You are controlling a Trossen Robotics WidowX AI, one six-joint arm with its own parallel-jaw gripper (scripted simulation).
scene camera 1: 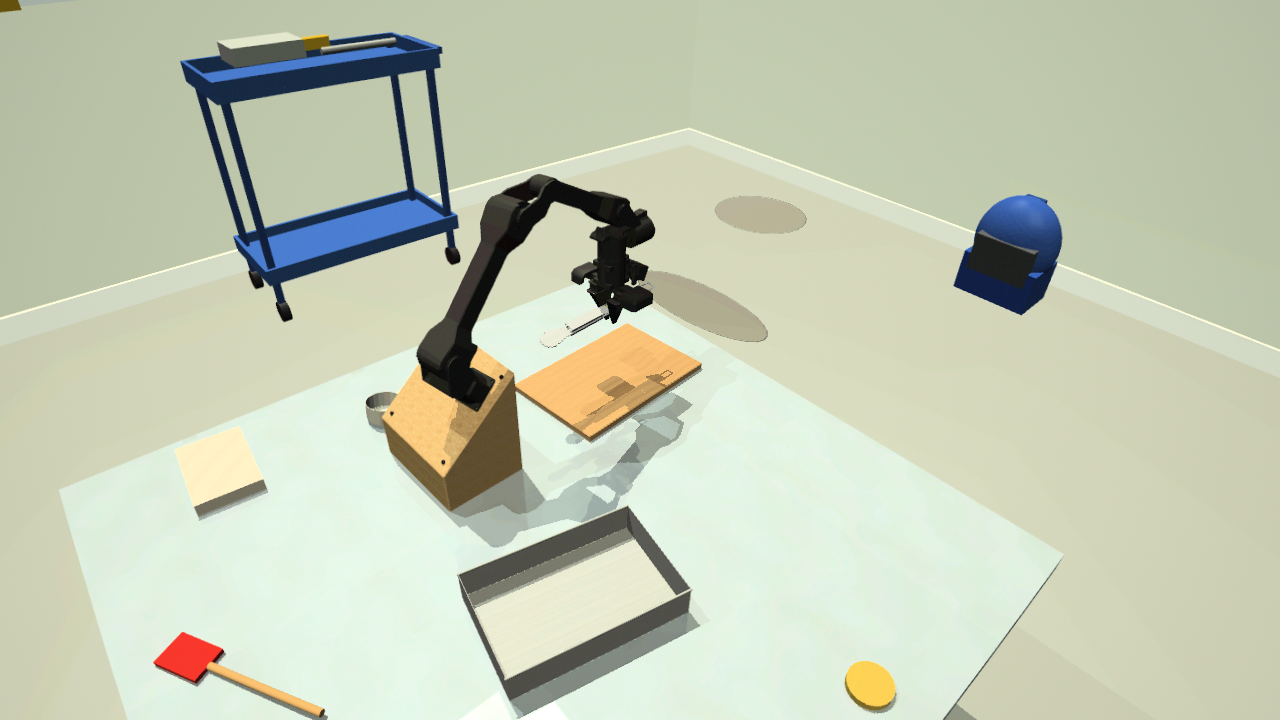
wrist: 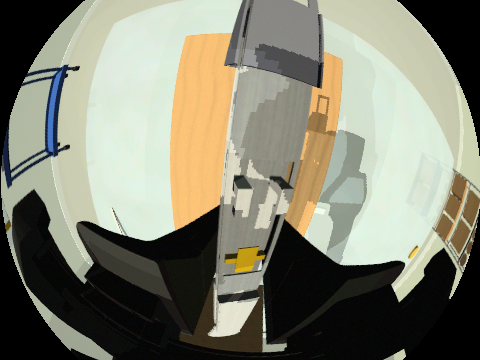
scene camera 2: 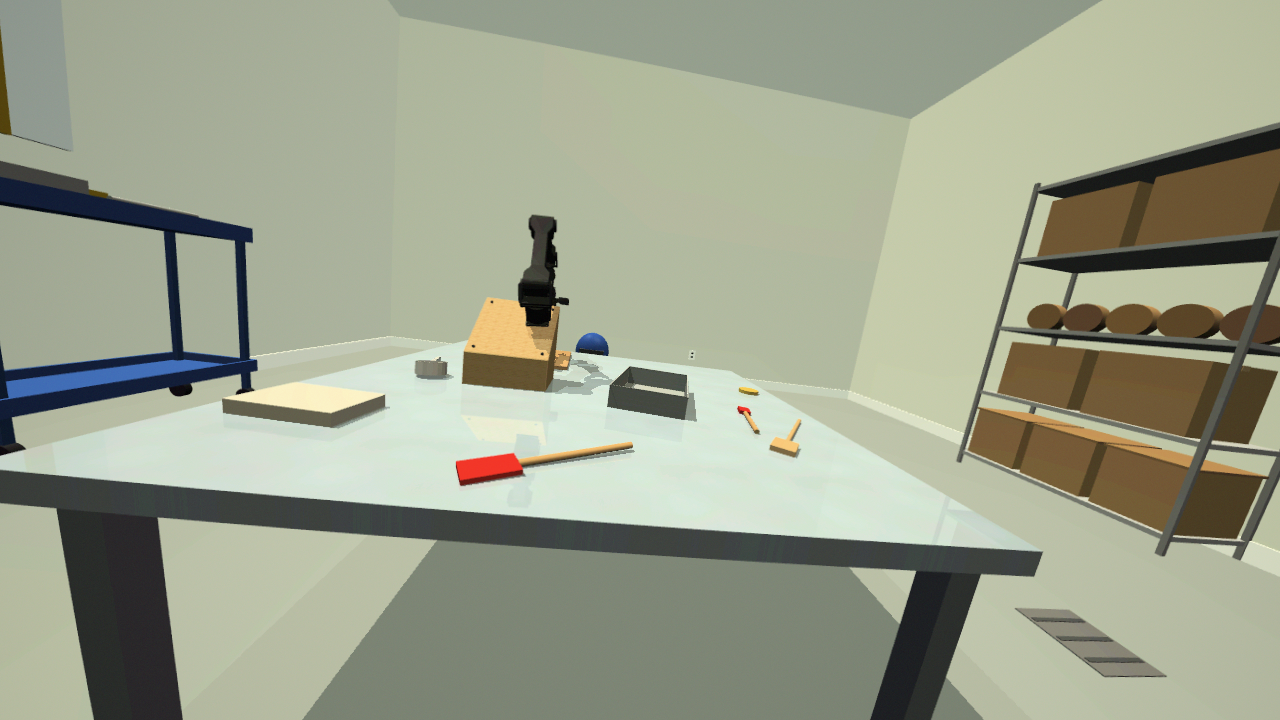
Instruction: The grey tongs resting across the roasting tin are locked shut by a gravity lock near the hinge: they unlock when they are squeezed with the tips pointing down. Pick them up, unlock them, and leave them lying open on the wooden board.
Labels:
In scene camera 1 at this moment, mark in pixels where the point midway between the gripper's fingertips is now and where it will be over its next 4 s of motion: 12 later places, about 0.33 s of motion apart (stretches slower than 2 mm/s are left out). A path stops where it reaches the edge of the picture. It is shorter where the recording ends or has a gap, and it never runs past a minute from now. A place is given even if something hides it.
My gripper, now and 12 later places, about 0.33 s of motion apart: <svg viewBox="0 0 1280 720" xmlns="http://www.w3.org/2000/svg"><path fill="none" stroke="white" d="M610 321L611 321L612 327L612 333L612 339L612 346L612 352L611 358L610 362L611 362L612 362L641 349L664 345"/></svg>

